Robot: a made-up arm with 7 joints.
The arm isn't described. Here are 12 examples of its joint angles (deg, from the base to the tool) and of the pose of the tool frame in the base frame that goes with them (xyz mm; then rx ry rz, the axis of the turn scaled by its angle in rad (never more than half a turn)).
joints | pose
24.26 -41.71 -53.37 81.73 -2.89 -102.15 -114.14 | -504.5 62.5 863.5 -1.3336 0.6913 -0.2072
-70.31 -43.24 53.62 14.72 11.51 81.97 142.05 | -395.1 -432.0 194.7 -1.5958 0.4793 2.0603
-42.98 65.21 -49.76 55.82 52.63 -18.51 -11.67 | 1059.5 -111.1 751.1 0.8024 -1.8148 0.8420
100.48 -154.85 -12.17 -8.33 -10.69 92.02 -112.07 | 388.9 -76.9 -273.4 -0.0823 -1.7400 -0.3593
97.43 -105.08 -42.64 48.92 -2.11 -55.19 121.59 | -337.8 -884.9 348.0 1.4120 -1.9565 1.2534
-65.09 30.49 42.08 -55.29 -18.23 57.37 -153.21 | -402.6 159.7 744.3 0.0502 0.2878 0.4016
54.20 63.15 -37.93 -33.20 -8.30 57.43 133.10 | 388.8 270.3 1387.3 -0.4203 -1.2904 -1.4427
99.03 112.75 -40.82 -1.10 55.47 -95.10 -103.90 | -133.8 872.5 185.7 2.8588 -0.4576 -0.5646
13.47 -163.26 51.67 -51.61 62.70 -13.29 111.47 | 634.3 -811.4 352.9 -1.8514 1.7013 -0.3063
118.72 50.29 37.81 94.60 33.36 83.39 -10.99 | -426.7 598.0 856.4 1.0861 -1.0740 1.7637
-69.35 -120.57 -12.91 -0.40 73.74 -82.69 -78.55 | -471.7 301.9 -106.6 -0.2396 -1.0605 -2.0624
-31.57 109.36 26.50 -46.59 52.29 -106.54 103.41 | 304.4 -867.9 693.1 0.8892 0.5158 -0.5523
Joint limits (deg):
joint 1: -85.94..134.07
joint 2: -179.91..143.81
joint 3: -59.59..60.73
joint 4: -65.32..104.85
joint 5: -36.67..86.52
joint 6: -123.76..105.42
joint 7: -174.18..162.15
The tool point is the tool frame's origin. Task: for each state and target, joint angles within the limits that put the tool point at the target. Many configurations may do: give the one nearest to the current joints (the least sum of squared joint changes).
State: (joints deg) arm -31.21 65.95 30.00 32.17 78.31 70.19 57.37
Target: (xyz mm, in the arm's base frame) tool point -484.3 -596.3 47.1
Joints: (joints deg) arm -66.79 102.13 60.73 37.62 65.13 77.00 69.62
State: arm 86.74 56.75 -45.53 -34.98 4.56 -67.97 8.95
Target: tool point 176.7 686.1 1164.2
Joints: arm 68.84 70.12 -27.52 -29.87 6.25 -64.33 11.04
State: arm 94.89 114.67 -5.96 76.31 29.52 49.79 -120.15
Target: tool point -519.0 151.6 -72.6
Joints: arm 107.61 125.93 -9.92 77.29 25.94 51.08 -123.50
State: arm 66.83 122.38 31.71 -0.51 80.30 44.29 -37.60
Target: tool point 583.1 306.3 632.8
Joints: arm 80.67 73.68 34.51 -9.26 86.52 16.51 -43.78
